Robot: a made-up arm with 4 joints.
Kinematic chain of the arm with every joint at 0, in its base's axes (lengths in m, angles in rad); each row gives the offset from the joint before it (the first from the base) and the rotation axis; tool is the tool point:
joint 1: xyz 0 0 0.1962 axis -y
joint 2: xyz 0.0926 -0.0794 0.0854 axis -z
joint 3: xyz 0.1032 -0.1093 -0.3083 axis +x
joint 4: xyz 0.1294 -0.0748 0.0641 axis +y
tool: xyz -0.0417 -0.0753 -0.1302
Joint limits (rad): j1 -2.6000..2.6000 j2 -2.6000..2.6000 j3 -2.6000..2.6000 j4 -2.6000..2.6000
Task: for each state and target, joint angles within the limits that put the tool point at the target. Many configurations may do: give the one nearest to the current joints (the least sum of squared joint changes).
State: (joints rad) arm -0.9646 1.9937 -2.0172 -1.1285
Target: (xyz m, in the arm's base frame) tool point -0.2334 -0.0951 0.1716
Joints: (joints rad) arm -0.1759 2.6000 -1.7177 -0.6692
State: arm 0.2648 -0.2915 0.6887 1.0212
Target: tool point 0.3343 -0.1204 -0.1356
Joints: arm 0.0629 -0.8079 0.9140 0.6259
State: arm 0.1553 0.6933 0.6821 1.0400
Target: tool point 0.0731 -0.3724 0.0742
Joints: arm 0.2900 0.5574 0.1944 1.6525
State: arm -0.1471 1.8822 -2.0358 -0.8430
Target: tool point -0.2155 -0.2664 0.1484
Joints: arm -0.1181 2.1501 -1.5694 -1.0155
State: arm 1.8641 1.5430 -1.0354 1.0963
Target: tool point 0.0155 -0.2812 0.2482
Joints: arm 2.0877 0.8240 -0.5171 1.7307
